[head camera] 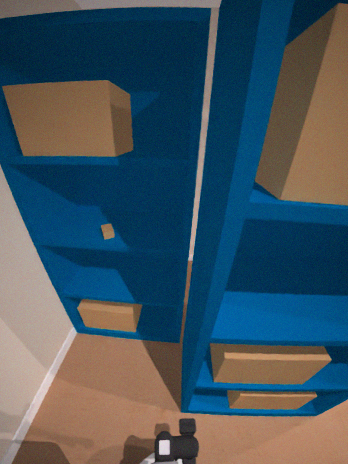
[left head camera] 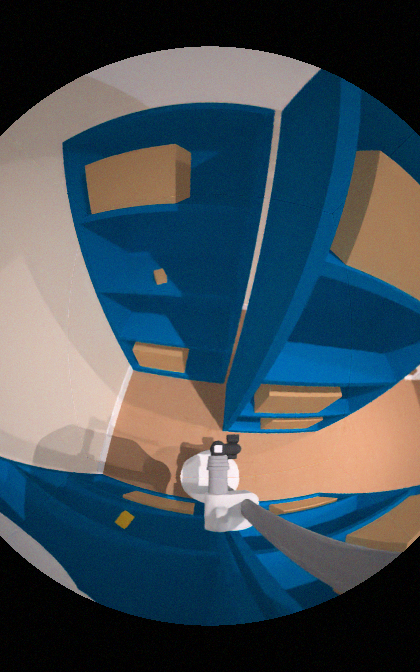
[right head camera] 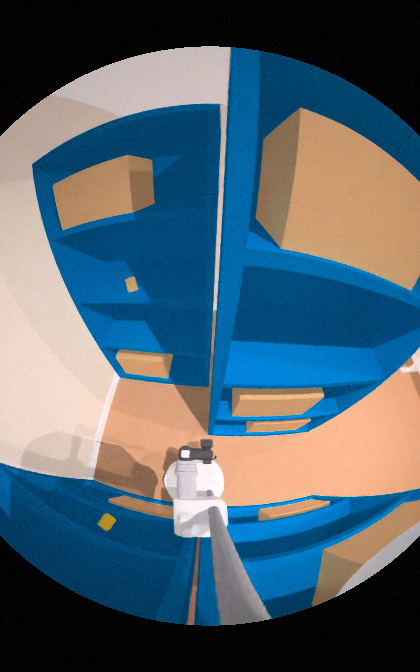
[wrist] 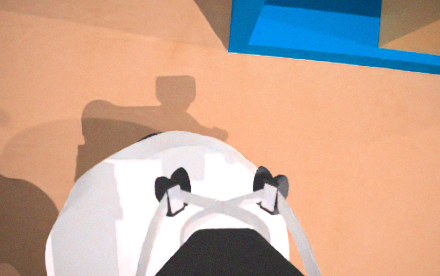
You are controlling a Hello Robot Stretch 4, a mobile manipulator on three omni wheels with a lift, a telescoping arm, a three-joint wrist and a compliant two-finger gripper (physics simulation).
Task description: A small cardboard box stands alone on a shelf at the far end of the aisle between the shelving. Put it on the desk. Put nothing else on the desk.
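Frame: origin at the robot's base, x ahead, y left, z up, level; metres.
Seen in the pictures: gripper, fingertip midpoint: (wrist: pixel 221 182).
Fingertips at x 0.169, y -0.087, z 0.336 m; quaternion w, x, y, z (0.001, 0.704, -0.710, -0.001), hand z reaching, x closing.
Pixels of each thing's top centre, then the offset from my fingertips to it. "spot": a spot on its surface instead.
- small cardboard box at its top centre: (head camera: pixel 107 227) dx +0.833, dy +0.425, dz +0.678 m
- large box at its top centre: (head camera: pixel 73 89) dx +0.897, dy +0.503, dz +1.355 m
- flat box at its top centre: (head camera: pixel 110 295) dx +0.900, dy +0.531, dz -0.016 m
- big box at a spot on its surface: (head camera: pixel 315 115) spot: dx +0.223, dy -0.143, dz +1.226 m
The small cardboard box (head camera: pixel 107 231) (left head camera: pixel 160 276) (right head camera: pixel 131 284) stands alone on a middle shelf of the blue shelving unit at the aisle's end, left of centre in the head views. My gripper (wrist: pixel 221 182) is open and empty in the wrist view, its two dark fingertips apart above the robot's white base. In the head views the dark wrist shows low in front, well below and apart from the small box; the fingertips are hidden there. The desk does not show in these views.
A large box (head camera: pixel 65 119) stands on the shelf above the small one, and a flat box (head camera: pixel 110 316) near the bottom. A second blue unit (head camera: pixel 215 200) with a big box (head camera: pixel 315 115) stands at the right. A pale wall (left head camera: pixel 40 325) is at the left. More shelving with a yellow square (left head camera: pixel 124 519) lies beside the arm.
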